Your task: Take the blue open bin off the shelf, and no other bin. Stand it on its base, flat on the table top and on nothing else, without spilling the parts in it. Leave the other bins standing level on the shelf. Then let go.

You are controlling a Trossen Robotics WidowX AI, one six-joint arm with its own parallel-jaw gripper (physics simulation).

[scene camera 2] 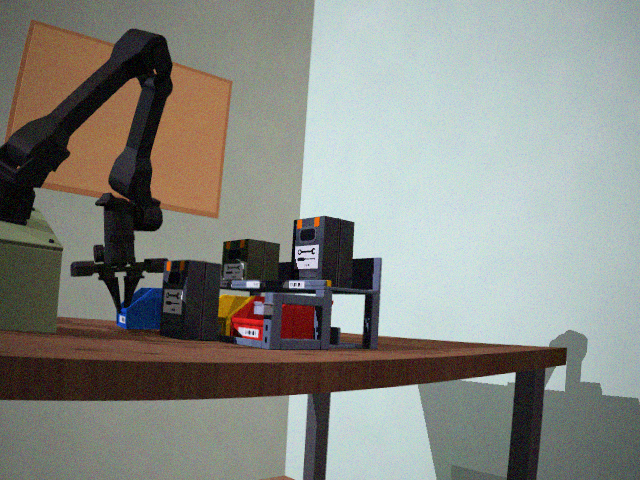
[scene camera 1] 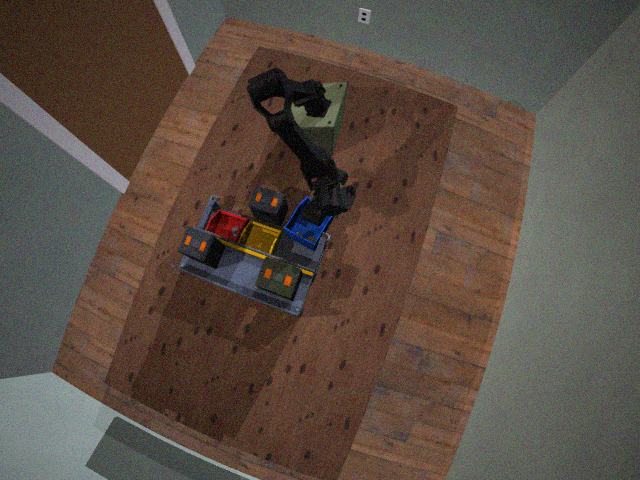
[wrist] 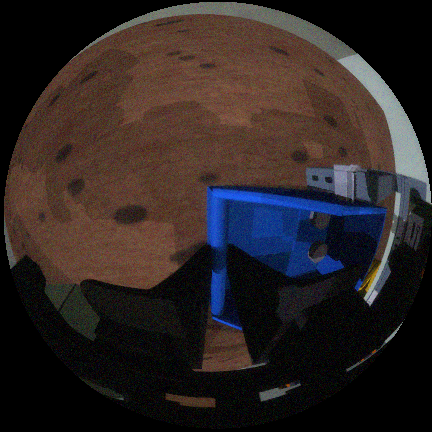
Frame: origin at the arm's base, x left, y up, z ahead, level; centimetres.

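Seen in the pictures: gripper, fingertip midpoint: (scene camera 2: 122, 313) (wrist: 217, 249); arm's base at its link origin: (scene camera 2: 5, 215) (scene camera 1: 319, 108).
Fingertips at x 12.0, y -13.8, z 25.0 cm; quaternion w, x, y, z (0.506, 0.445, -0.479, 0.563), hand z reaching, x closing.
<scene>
Pixels of each thing's middle, then the offset from my fingertips to it.
- blue open bin at the middle of its body: (wrist: 302, 261) (scene camera 2: 155, 307) (scene camera 1: 310, 221) dy +1.6, dx -1.8, dz +6.0 cm
- red bin at the middle of its body: (scene camera 2: 281, 319) (scene camera 1: 225, 233) dy +1.3, dx -24.7, dz +19.5 cm
- yellow bin at the middle of its body: (wrist: 341, 292) (scene camera 2: 243, 316) (scene camera 1: 258, 245) dy +1.3, dx -13.5, dz +18.9 cm
- olive case at the middle of its body: (scene camera 2: 249, 264) (scene camera 1: 279, 279) dy +12.0, dx -1.8, dz +26.4 cm
The blue open bin (scene camera 1: 297, 227) (scene camera 2: 147, 310) (wrist: 265, 220) looks about level, with rounded grey parts showing inside it in the wrist view. My gripper (scene camera 1: 316, 209) (scene camera 2: 122, 308) (wrist: 217, 249) is shut on the bin's front wall, fingers pointing down. Most of the bin is out in front of the grey shelf (scene camera 1: 237, 273) (scene camera 2: 371, 320) (wrist: 320, 180); its rear end still overlaps the shelf's front in scene camera 1. I cannot tell whether its base touches anything. The red bin (scene camera 1: 224, 224) (scene camera 2: 248, 329) and the yellow bin (scene camera 1: 262, 238) (scene camera 2: 225, 312) (wrist: 369, 282) stand level on the shelf's lower level.
A dark case (scene camera 1: 268, 204) (scene camera 2: 191, 299) stands on the table (scene camera 1: 372, 248) (scene camera 2: 258, 377) (wrist: 165, 145) before the shelf, close beside the blue bin. Another dark case (scene camera 1: 200, 246) (scene camera 2: 324, 253) and an olive case (scene camera 1: 278, 277) (scene camera 2: 251, 260) stand on the shelf's top. My green base block (scene camera 1: 336, 103) (scene camera 2: 28, 279) is behind.
</scene>
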